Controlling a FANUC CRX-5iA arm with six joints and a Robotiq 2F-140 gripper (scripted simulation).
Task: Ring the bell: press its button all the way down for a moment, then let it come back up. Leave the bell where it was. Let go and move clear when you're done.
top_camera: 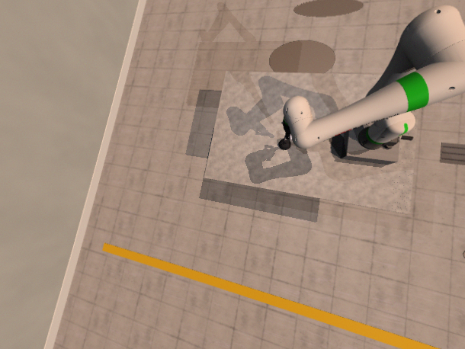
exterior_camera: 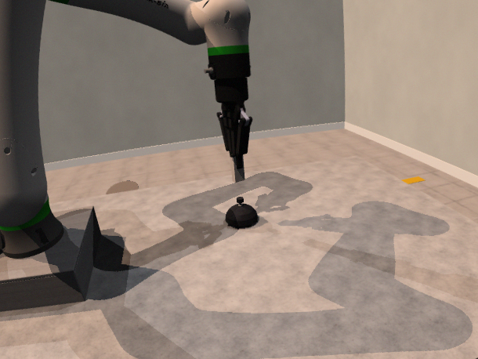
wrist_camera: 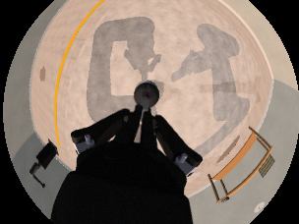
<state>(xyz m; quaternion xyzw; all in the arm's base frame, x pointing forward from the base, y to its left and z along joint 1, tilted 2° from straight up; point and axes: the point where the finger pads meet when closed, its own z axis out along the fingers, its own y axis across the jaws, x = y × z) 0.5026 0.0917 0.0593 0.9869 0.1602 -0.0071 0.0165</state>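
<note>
My hand is 90 mm above the bell button. From my hand the other things lie so: black dome bell 110 mm below.
</note>
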